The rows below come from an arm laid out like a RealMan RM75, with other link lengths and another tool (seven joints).
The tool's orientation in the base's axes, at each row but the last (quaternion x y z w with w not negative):
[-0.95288, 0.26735, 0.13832, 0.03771]
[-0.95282, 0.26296, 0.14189, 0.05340]
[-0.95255, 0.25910, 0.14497, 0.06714]
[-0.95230, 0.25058, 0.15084, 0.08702]
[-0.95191, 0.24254, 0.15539, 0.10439]
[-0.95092, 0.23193, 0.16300, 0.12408]
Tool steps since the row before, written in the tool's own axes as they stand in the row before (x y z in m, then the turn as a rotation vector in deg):
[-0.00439, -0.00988, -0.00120, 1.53, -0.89, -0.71]
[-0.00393, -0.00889, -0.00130, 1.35, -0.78, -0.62]
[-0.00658, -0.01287, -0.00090, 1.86, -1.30, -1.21]
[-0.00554, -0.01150, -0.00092, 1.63, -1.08, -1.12]
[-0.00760, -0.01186, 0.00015, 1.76, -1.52, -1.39]
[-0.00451, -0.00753, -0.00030, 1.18, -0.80, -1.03]
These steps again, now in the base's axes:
[0.00183, 0.01046, 0.00238, 1.89, -0.11, 0.24]
[0.00168, 0.00929, 0.00265, 1.66, -0.10, 0.21]
[0.00140, 0.01396, 0.00358, 2.49, -0.01, 0.64]
[0.00142, 0.01216, 0.00373, 2.17, -0.08, 0.61]
[-0.00051, 0.01351, 0.00396, 2.56, 0.17, 0.87]
[-0.00008, 0.00820, 0.00314, 1.64, -0.10, 0.64]

